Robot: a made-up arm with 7 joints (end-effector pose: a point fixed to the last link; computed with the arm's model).
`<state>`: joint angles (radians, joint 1 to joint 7).
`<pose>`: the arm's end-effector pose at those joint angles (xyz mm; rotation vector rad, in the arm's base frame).
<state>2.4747 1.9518 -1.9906 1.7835 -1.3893 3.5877 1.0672</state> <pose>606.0 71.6 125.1 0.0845 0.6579 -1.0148</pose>
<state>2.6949 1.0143 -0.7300 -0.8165 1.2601 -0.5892 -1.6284</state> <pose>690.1 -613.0 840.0 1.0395 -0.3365 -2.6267</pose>
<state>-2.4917 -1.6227 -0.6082 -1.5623 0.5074 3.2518 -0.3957</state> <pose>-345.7 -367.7 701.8 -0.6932 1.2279 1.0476</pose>
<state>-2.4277 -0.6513 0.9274 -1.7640 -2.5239 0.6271 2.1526</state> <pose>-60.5 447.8 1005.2 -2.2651 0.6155 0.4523</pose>
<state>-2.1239 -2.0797 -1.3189 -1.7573 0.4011 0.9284 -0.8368</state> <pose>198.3 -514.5 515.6 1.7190 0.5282 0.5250</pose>
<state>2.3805 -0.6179 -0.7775 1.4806 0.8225 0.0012 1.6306</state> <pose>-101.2 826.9 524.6 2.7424 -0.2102 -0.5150</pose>
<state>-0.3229 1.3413 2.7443 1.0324 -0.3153 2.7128 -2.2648</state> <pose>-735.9 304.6 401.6 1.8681 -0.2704 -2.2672</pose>
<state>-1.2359 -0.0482 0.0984 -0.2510 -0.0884 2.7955 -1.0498</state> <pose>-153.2 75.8 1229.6 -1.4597 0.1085 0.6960</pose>
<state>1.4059 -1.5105 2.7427 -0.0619 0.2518 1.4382 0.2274</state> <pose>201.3 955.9 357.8 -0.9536 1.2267 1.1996</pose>
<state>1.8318 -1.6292 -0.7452 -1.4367 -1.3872 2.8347 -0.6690</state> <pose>-336.1 258.4 604.3 2.3876 1.0008 -1.7139</pose>
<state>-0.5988 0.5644 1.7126 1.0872 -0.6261 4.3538 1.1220</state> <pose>-56.1 459.7 1024.6 1.4364 -1.0244 0.0908</pose>
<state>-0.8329 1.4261 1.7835 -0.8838 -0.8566 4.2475 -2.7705</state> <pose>-683.1 241.4 714.4 -0.2328 2.1764 -0.4727</pose>
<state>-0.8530 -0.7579 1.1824 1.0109 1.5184 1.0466 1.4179</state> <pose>770.5 -193.3 773.3 -0.1008 1.1427 0.7827</pose>
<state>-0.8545 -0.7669 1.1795 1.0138 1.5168 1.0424 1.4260</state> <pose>772.5 -196.7 765.4 -0.0917 1.1491 0.7937</pose>
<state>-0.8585 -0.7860 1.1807 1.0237 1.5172 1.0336 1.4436</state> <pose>775.7 -199.0 749.5 -0.0711 1.1592 0.8275</pose>
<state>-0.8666 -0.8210 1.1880 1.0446 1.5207 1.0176 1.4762</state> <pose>780.3 -199.4 721.2 -0.0313 1.1739 0.8972</pose>
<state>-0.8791 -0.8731 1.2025 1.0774 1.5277 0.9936 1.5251</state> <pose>784.7 -196.1 680.7 0.0304 1.1889 1.0066</pose>
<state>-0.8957 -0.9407 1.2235 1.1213 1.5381 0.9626 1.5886</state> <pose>786.8 -187.8 631.2 0.1143 1.1981 1.1522</pose>
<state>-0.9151 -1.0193 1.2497 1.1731 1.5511 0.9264 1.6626</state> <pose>784.7 -173.6 578.5 0.2153 1.1930 1.3245</pose>
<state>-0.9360 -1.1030 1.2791 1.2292 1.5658 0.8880 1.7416</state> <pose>777.7 -154.1 529.2 0.3255 1.1686 1.5098</pose>
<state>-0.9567 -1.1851 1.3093 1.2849 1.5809 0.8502 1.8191</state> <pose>766.8 -131.6 488.5 0.4338 1.1240 1.6923</pose>
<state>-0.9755 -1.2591 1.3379 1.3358 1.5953 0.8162 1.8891</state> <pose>754.3 -109.2 459.0 0.5299 1.0653 1.8572</pose>
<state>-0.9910 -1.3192 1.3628 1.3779 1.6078 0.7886 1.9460</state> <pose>742.5 -90.0 440.7 0.6051 1.0034 1.9913</pose>
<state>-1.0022 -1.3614 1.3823 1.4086 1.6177 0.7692 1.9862</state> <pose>733.2 -75.8 431.6 0.6557 0.9508 2.0869</pose>
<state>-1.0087 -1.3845 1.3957 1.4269 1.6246 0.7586 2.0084</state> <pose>727.4 -67.1 429.3 0.6820 0.9165 2.1420</pose>
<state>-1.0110 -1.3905 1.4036 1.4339 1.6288 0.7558 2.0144</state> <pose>725.1 -63.2 431.7 0.6879 0.9024 2.1614</pose>
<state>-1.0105 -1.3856 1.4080 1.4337 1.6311 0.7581 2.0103</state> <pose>725.1 -62.3 436.7 0.6812 0.9023 2.1583</pose>
